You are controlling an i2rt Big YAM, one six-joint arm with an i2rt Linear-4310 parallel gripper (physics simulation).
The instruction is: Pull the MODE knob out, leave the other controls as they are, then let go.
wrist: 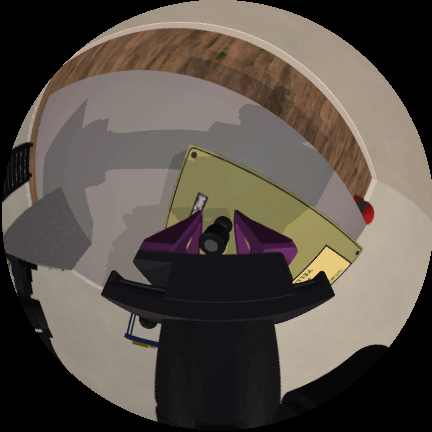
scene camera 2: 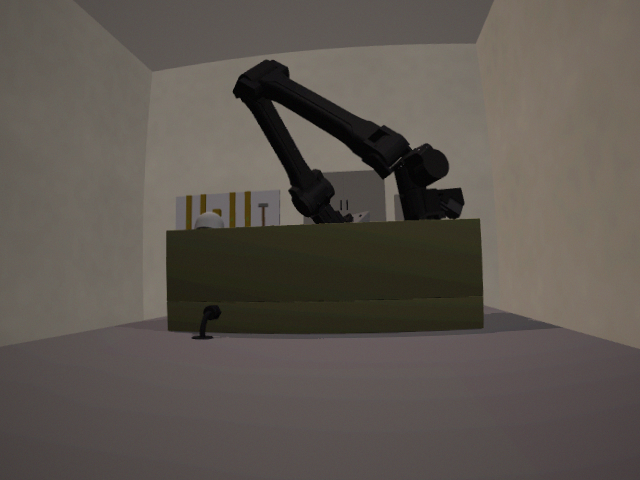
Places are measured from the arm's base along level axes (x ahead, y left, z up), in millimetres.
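Pixels of known places: gripper, between the fingertips: (wrist: 217,214).
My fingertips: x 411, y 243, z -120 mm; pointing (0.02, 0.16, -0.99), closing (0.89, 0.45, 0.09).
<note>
Behind a point stands the place of what it marks.
The MODE knob (wrist: 212,243) {x 408, y 232, z -85 mm}, black and round with a grey end, stands out from an olive-yellow panel (wrist: 235,180) {x 413, y 282, z -132 mm} in the wrist view. A MODE label (wrist: 199,203) {x 392, y 238, z -141 mm}, partly covered by the left finger, is on the panel near the knob. My gripper (wrist: 217,214) {x 411, y 243, z -120 mm} (scene camera 2: 345,219) is partly open, with its purple fingers on either side of the knob and a small gap on each side. The fingers do not grip it. In scene camera 2 the knob does not show, and a pale wedge of the panel housing (scene camera 2: 361,215) shows beside the gripper. The panel's lower part is hidden behind the gripper body.
A dark grey block (wrist: 50,232) {x 79, y 40, z -123 mm} is at the left of the wrist view. A red round object (wrist: 368,212) is at the right edge. A yellow printed label (wrist: 327,262) {x 565, y 262, z -69 mm} is on the panel's lower right. In scene camera 2, a white dome (scene camera 2: 209,220) {x 613, y -120, z -34 mm} is on the olive bench (scene camera 2: 320,268) {x 625, y 68, z -118 mm}.
</note>
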